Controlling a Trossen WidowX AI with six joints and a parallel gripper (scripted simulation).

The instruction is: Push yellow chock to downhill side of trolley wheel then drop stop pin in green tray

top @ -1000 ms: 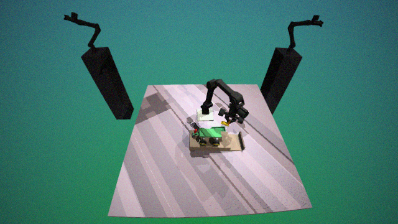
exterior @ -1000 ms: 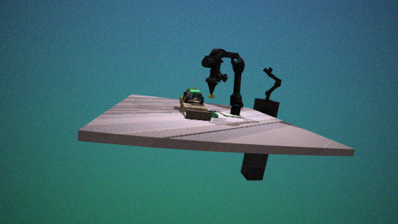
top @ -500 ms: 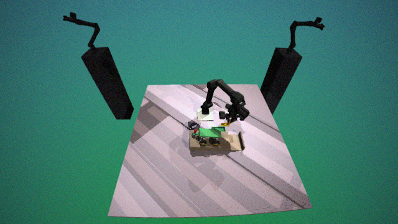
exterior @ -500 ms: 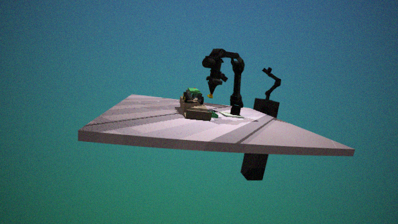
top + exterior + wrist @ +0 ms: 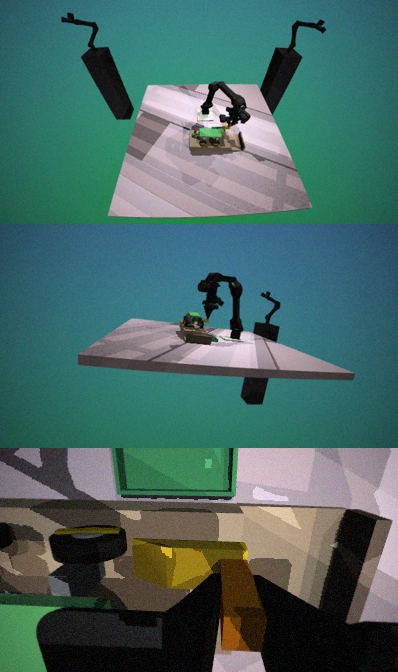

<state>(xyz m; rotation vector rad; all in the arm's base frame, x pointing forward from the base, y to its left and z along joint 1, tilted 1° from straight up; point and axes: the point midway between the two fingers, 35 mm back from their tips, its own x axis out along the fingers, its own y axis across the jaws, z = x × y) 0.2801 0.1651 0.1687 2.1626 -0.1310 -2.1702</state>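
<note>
Now: gripper tip 4 cm short of the red-headed stop pin, 27 cm to the left of it and 2 cm above it. From my gripper tip the other things lie so: green-topped trolley (6 cm ahead, 16 cm to the right, 4 cm below); then raised end wall (6 cm ahead, 11 cm to the left, 12 cm below); then yellow chock (2 cm to the right, 1 cm below).
</note>
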